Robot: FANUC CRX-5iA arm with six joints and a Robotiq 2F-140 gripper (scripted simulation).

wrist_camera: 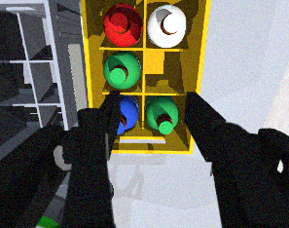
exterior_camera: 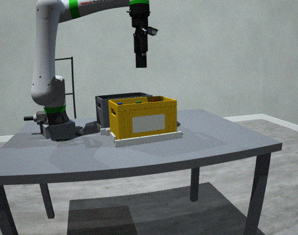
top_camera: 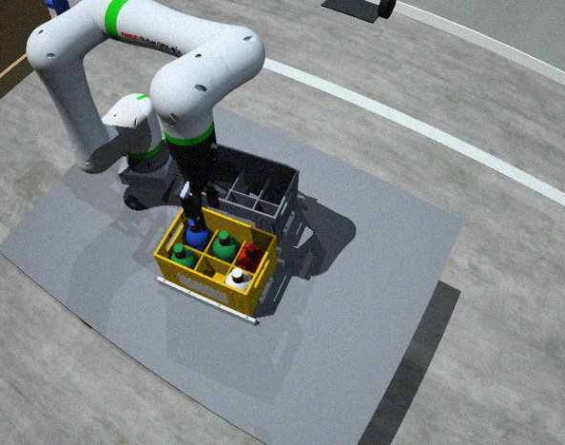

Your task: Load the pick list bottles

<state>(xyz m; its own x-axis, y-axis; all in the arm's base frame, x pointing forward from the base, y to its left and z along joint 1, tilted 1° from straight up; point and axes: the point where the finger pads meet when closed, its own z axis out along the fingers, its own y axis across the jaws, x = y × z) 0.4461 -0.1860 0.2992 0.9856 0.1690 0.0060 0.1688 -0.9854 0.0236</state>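
Right now the blue bottle is 10 cm behind my hand, 4 cm to the left of it and 27 cm below it. Also, from my hand: white-labelled bottle (9 cm ahead, 2 cm to the right, 27 cm below); then green bottle (1 cm behind, 5 cm to the left, 27 cm below); then yellow crate (1 cm to the left, 27 cm below).
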